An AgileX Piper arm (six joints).
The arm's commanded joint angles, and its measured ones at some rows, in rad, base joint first. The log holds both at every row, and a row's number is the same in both.
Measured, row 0: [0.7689 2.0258 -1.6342 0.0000 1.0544 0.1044]
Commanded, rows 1 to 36: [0.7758 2.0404 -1.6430 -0.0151 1.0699 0.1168]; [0.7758 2.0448 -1.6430 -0.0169 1.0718 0.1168]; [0.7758 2.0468 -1.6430 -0.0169 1.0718 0.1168]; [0.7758 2.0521 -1.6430 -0.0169 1.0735 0.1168]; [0.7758 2.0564 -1.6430 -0.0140 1.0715 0.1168]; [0.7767 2.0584 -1.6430 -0.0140 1.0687 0.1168]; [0.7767 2.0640 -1.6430 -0.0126 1.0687 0.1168]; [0.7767 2.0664 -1.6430 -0.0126 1.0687 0.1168]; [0.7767 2.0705 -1.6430 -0.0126 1.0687 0.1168]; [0.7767 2.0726 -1.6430 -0.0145 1.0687 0.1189]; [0.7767 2.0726 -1.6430 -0.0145 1.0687 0.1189]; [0.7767 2.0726 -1.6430 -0.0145 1.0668 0.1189]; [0.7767 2.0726 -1.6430 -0.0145 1.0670 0.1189]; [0.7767 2.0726 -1.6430 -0.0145 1.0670 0.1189]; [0.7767 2.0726 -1.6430 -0.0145 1.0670 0.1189]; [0.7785 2.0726 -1.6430 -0.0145 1.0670 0.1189]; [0.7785 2.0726 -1.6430 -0.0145 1.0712 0.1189]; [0.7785 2.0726 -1.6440 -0.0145 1.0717 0.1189]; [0.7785 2.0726 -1.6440 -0.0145 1.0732 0.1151]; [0.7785 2.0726 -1.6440 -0.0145 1.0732 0.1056]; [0.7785 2.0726 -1.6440 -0.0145 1.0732 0.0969]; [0.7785 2.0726 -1.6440 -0.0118 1.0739 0.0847]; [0.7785 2.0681 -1.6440 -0.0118 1.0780 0.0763]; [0.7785 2.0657 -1.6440 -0.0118 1.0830 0.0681]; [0.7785 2.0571 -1.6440 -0.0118 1.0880 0.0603]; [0.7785 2.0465 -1.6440 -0.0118 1.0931 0.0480]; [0.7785 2.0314 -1.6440 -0.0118 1.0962 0.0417]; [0.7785 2.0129 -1.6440 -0.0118 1.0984 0.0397]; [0.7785 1.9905 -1.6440 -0.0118 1.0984 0.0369]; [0.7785 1.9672 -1.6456 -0.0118 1.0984 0.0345]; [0.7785 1.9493 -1.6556 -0.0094 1.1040 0.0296]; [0.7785 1.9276 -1.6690 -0.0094 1.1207 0.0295]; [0.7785 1.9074 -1.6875 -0.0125 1.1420 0.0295]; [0.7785 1.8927 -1.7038 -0.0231 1.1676 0.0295]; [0.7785 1.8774 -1.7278 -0.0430 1.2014 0.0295]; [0.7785 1.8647 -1.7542 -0.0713 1.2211 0.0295]
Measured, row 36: [0.7779 1.9313 -1.6820 -0.0074 1.1339 0.0413]
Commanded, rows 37 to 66: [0.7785 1.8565 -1.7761 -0.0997 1.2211 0.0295]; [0.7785 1.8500 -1.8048 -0.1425 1.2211 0.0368]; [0.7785 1.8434 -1.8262 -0.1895 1.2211 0.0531]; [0.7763 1.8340 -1.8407 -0.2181 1.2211 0.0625]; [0.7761 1.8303 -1.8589 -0.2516 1.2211 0.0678]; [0.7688 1.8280 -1.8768 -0.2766 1.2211 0.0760]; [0.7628 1.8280 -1.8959 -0.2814 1.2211 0.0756]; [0.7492 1.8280 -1.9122 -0.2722 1.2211 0.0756]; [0.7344 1.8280 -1.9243 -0.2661 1.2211 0.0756]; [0.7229 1.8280 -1.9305 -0.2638 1.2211 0.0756]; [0.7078 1.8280 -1.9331 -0.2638 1.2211 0.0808]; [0.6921 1.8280 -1.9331 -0.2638 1.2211 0.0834]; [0.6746 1.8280 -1.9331 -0.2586 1.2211 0.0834]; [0.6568 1.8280 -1.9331 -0.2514 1.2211 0.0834]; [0.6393 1.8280 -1.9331 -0.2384 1.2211 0.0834]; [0.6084 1.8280 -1.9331 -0.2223 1.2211 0.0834]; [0.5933 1.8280 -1.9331 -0.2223 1.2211 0.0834]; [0.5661 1.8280 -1.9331 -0.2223 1.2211 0.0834]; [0.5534 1.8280 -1.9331 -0.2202 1.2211 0.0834]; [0.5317 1.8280 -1.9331 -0.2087 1.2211 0.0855]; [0.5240 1.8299 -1.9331 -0.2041 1.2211 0.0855]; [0.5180 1.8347 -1.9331 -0.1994 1.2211 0.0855]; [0.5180 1.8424 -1.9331 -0.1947 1.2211 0.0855]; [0.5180 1.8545 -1.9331 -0.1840 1.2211 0.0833]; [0.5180 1.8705 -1.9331 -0.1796 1.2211 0.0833]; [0.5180 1.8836 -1.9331 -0.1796 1.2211 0.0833]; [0.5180 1.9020 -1.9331 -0.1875 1.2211 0.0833]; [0.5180 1.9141 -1.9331 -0.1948 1.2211 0.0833]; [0.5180 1.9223 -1.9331 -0.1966 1.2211 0.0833]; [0.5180 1.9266 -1.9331 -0.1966 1.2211 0.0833]
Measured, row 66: [0.5243 1.9119 -1.9241 -0.1845 1.2189 0.0818]
